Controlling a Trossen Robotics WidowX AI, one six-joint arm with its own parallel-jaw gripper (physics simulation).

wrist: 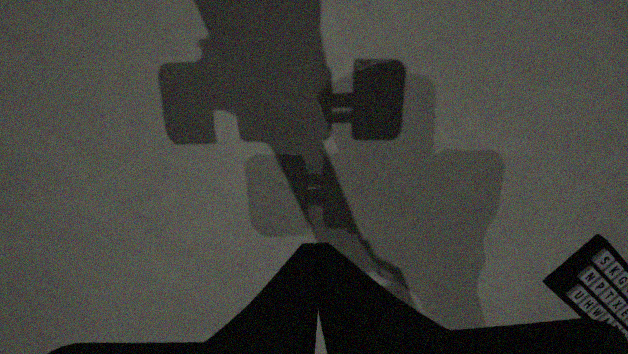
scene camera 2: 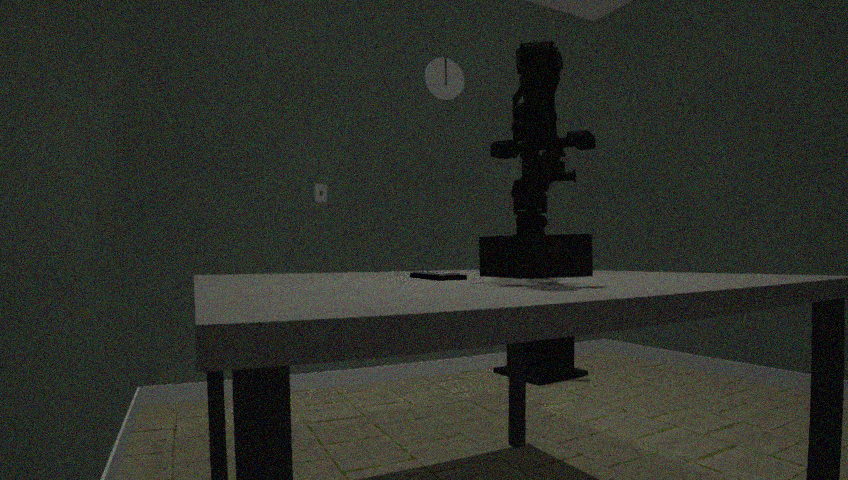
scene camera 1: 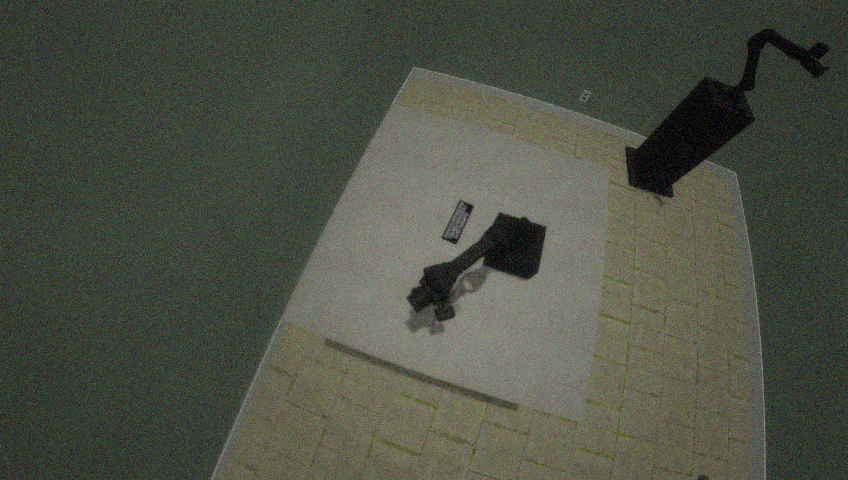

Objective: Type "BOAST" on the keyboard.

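Pixels of known places: gripper, fingertip midpoint: [wrist: 315, 255] [scene camera 2: 544, 191]; arm's base, link origin: [scene camera 2: 529, 235] [scene camera 1: 521, 235].
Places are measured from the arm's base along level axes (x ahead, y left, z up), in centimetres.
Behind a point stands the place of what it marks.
The keyboard [scene camera 1: 457, 221] @[z -9.5, x 27.8, y -4.2 cm] [scene camera 2: 438, 275] @[z -10.0, x 32.1, y 3.7 cm] [wrist: 598, 286] @[z -9.5, x 28.7, y 1.9 cm] is a small dark slab with rows of light lettered keys, lying flat on the table. In the wrist view it is cut off at the lower right; S, K, G, N, P, T, X, U, H and W can be read on it, and its other keys are out of view or hard to read. My gripper [wrist: 315, 255] @[z 6.2, x 28.6, y 35.7 cm] is shut and empty, its fingertips meeting above bare table, well to the left of the keyboard in the wrist view. It is high over the table and not touching the keyboard.
The arm's black base block [scene camera 1: 516, 245] @[z -0.2, x 1.6, y 5.1 cm] [scene camera 2: 535, 255] @[z -5.5, x 10.2, y 13.1 cm] stands on the white table [scene camera 1: 368, 237] @[z -11.1, x 65.0, y 13.2 cm] [scene camera 2: 267, 303] @[z -11.1, x 80.0, y 41.2 cm] [wrist: 110, 210] @[z -11.1, x 14.1, y 47.5 cm], beside the keyboard. A tall black column [scene camera 1: 690, 133] with an arm-like shape on top rises beyond the table. Shadows of the arm fall across the table.
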